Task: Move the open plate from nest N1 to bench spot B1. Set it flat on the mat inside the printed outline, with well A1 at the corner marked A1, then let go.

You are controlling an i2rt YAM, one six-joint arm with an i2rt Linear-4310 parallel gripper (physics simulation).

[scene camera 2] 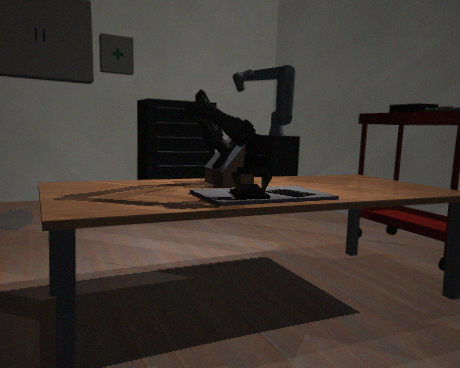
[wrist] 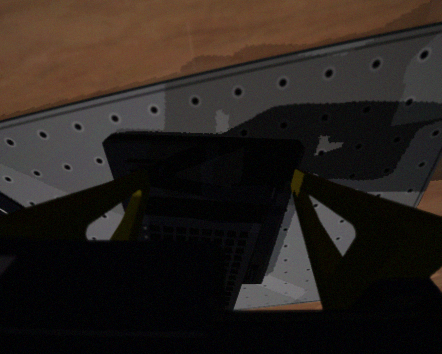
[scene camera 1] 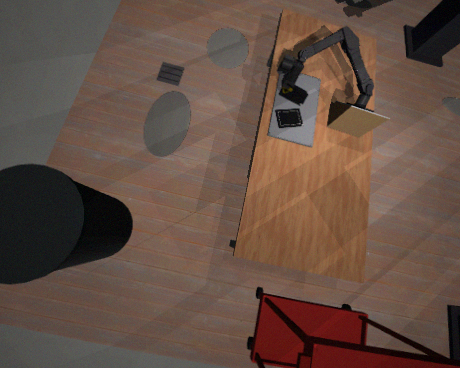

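Where they show: gripper, fingertip midpoint: (scene camera 2: 250,194) (wrist: 220,177) (scene camera 1: 286,87); arm's base at its link origin: (scene camera 2: 228,152) (scene camera 1: 358,107).
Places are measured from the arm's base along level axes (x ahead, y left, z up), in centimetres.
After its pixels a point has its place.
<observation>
The open plate (wrist: 200,231) {z -11.6, x 40.1, y -11.2 cm}, dark with a grid of small wells, shows in the wrist view in a dark nest (scene camera 1: 300,96) (scene camera 2: 250,195) {z -13.0, x 45.0, y -14.7 cm} (wrist: 200,142) {z -13.2, x 45.8, y -13.0 cm}. My gripper (scene camera 1: 288,90) {z -13.0, x 43.2, y -13.6 cm} (scene camera 2: 252,186) {z -13.0, x 43.2, y -13.6 cm} (wrist: 220,177) {z -13.0, x 43.2, y -13.6 cm} is open. Its yellow-edged fingers stand apart on either side of the nest and plate. Its body hides the plate's near part. A black mat (scene camera 1: 289,118) {z -14.1, x 38.7, y 8.3 cm} (scene camera 2: 295,193) {z -14.0, x 41.5, y 9.1 cm} with a pale printed outline lies beside the nest on the grey perforated board (scene camera 1: 306,136) {z -14.2, x 26.3, y 18.5 cm} (scene camera 2: 327,197) {z -14.5, x 51.3, y 17.2 cm} (wrist: 135,120) {z -14.2, x 47.8, y -9.5 cm}. The A1 mark and well A1 are too dark to make out.
The board lies on the wooden table (scene camera 1: 300,210) {z -15.5, x 26.5, y 66.5 cm} (scene camera 2: 350,182) {z -15.5, x 13.1, y 67.9 cm}. A tan slanted panel (scene camera 1: 357,121) {z -0.8, x 0.4, y 9.1 cm} stands near the arm's base. A red cart (scene camera 1: 280,320) (scene camera 2: 400,118) stands past the table's end. Another arm (scene camera 2: 285,95) stands in the background.
</observation>
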